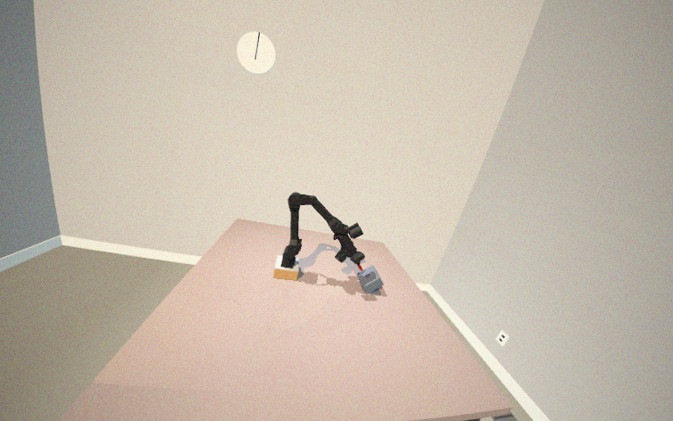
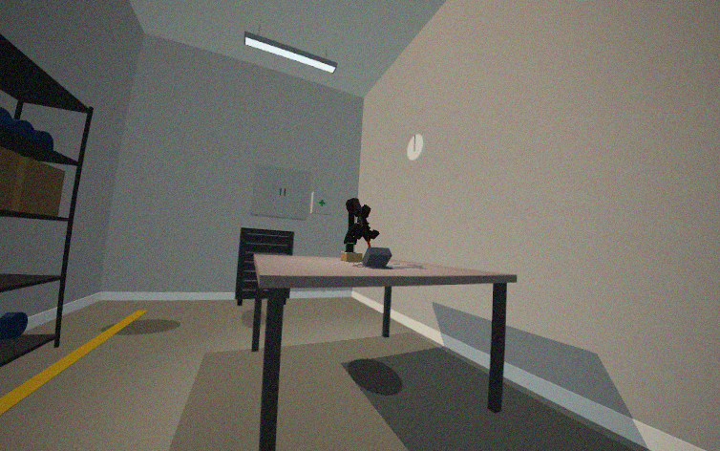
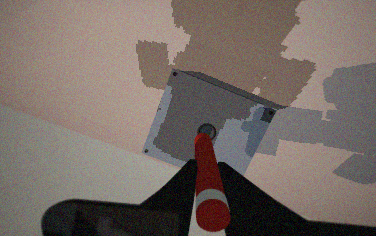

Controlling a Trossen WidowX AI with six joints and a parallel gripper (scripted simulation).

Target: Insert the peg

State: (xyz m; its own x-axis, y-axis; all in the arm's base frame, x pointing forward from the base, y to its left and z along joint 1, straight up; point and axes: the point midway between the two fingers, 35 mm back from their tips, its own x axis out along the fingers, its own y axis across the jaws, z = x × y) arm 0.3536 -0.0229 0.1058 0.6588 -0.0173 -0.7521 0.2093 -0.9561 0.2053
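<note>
The grey sloped panel is 10 cm ahead of my gripper tip, 1 cm to the left of it and 9 cm below it. Also, from my gripper tip: red peg 1 cm behind, 1 cm above.
</note>
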